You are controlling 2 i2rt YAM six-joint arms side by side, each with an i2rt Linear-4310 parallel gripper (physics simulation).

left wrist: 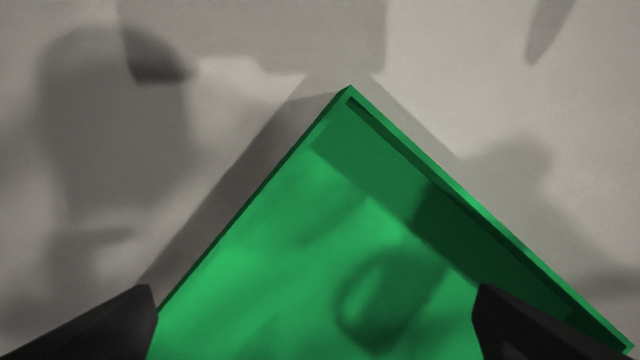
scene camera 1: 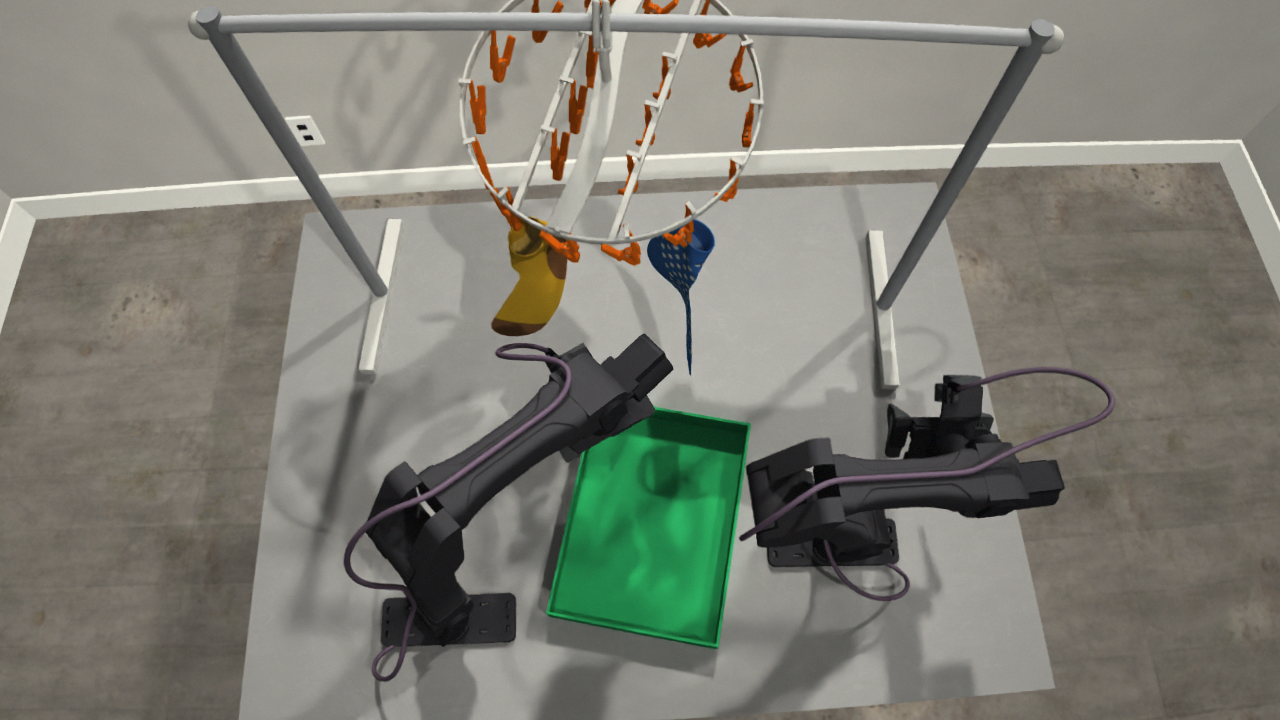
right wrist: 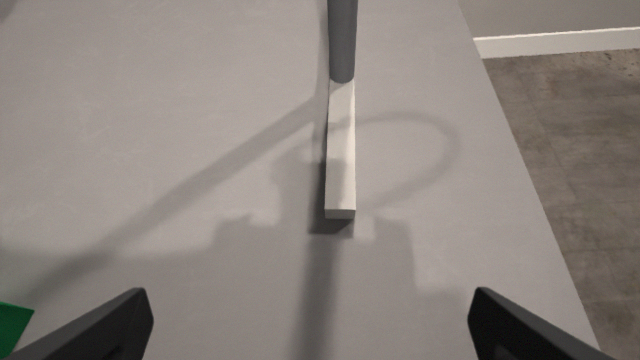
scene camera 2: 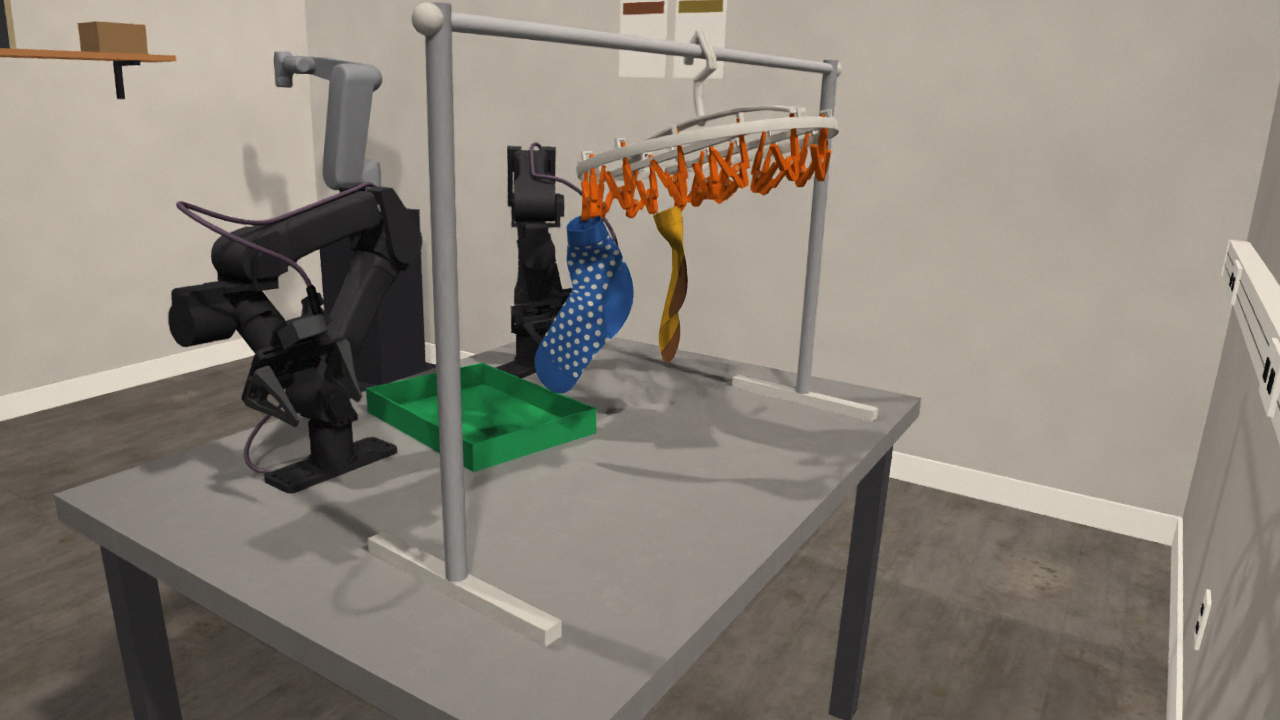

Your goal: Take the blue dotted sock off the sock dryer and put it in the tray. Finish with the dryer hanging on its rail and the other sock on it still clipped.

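The blue dotted sock [scene camera 1: 680, 255] [scene camera 2: 581, 304] hangs by its cuff from orange clips on the sock dryer [scene camera 1: 601, 125] [scene camera 2: 698, 137]. The yellow sock [scene camera 1: 535, 291] [scene camera 2: 671, 286] with brown patches hangs clipped beside it. The dryer hangs by its hook on the rail [scene camera 1: 402, 24] [scene camera 2: 572, 34]. The green tray [scene camera 1: 644, 555] [scene camera 2: 537, 445] [left wrist: 280, 240] [right wrist: 12, 325] holds nothing. My left gripper [left wrist: 315, 300] is open and empty, pointing down above the tray's back left part in scene camera 1, below the socks. My right gripper [right wrist: 311, 303] [scene camera 2: 324, 402] is open and empty, right of the tray in scene camera 1.
The rail's posts [scene camera 1: 962, 170] [scene camera 2: 444, 295] [right wrist: 342, 40] stand on white feet [scene camera 1: 883, 313] [scene camera 2: 510, 604] [right wrist: 341, 165] at both sides of the table [scene camera 1: 787, 662] [scene camera 2: 626, 555]. The dryer's ring overhangs the table's back area, with many orange clips below it.
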